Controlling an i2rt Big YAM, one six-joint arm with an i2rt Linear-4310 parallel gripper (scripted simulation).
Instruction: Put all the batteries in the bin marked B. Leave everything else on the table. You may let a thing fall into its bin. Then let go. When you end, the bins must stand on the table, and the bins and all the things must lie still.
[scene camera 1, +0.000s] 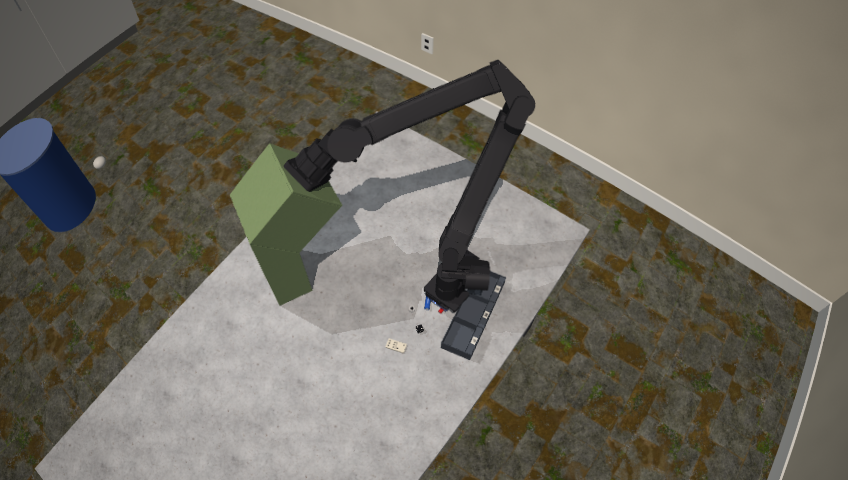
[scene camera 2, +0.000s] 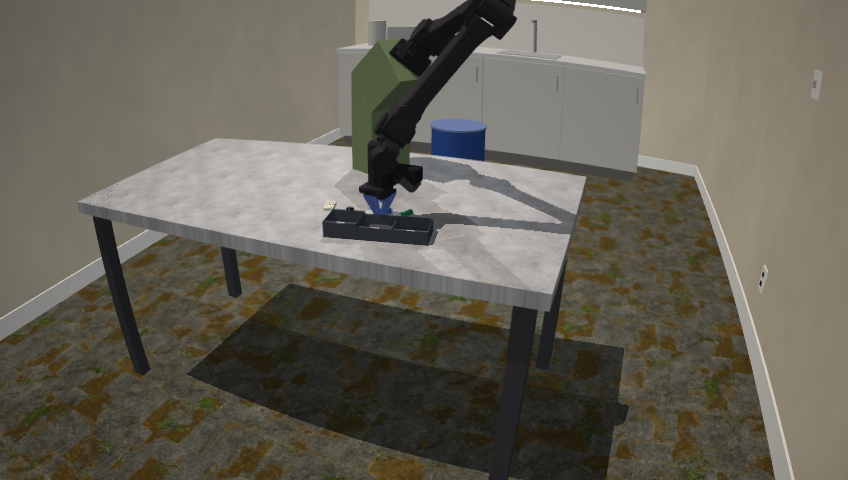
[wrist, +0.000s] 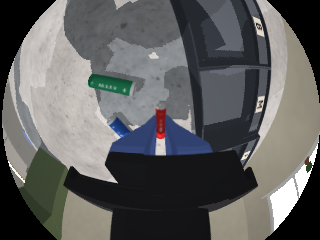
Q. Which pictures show my gripper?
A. Scene camera 1, scene camera 2 and the wrist view: all of them.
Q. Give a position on a dark three-compartment bin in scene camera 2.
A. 406, 230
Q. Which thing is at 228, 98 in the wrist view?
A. A dark three-compartment bin.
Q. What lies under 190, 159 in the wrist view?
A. My gripper.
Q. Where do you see a dark three-compartment bin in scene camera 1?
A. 459, 334
